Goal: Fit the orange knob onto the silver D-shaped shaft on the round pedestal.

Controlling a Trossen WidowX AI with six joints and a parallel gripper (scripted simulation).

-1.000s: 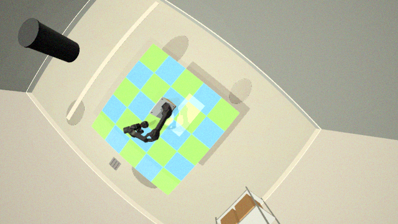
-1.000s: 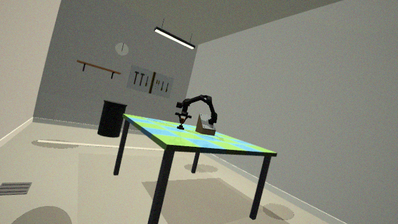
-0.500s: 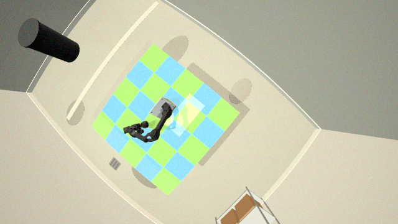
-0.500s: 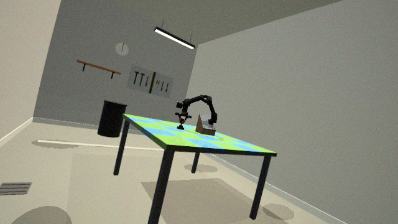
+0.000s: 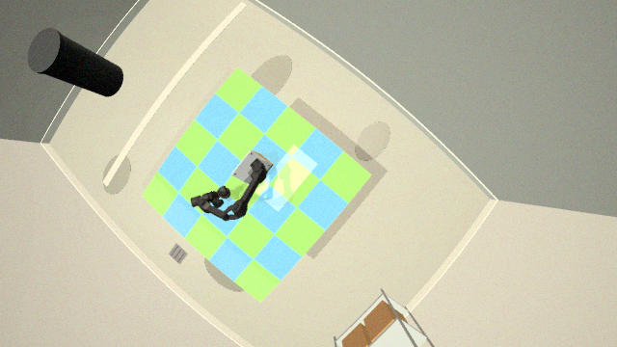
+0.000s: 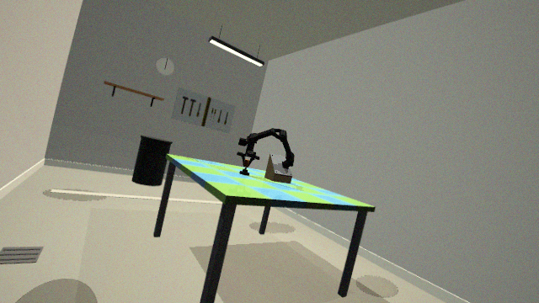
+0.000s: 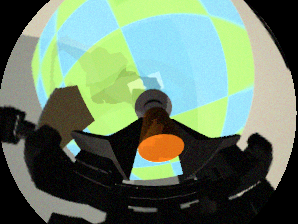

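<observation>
My gripper tip is 3 cm below the orange knob. The rest, counted from my gripper tip: dark pedestal (4 cm below).
</observation>
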